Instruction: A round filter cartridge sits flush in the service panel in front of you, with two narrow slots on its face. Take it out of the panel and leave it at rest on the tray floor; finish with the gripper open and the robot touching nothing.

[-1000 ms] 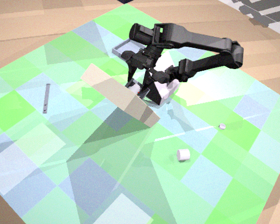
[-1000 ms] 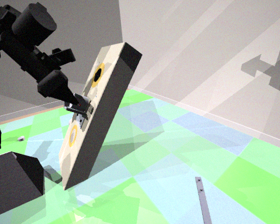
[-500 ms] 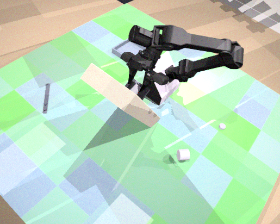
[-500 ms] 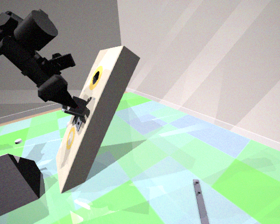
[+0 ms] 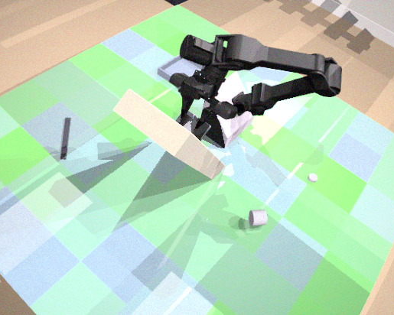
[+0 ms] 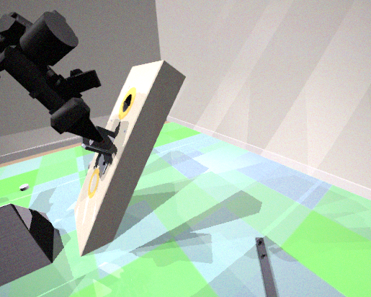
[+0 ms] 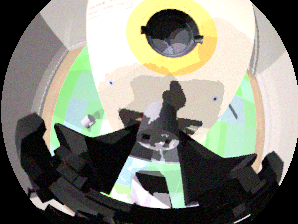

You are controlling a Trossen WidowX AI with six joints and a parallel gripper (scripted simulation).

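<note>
My gripper tip is 4 cm above the grey bracket and 1 cm past it. From my gripper tip the other things lie so: round white filter cartridge (right at my gripper tip); then grey-blue tray (35 cm behind, 29 cm to the right, 21 cm below).
</note>
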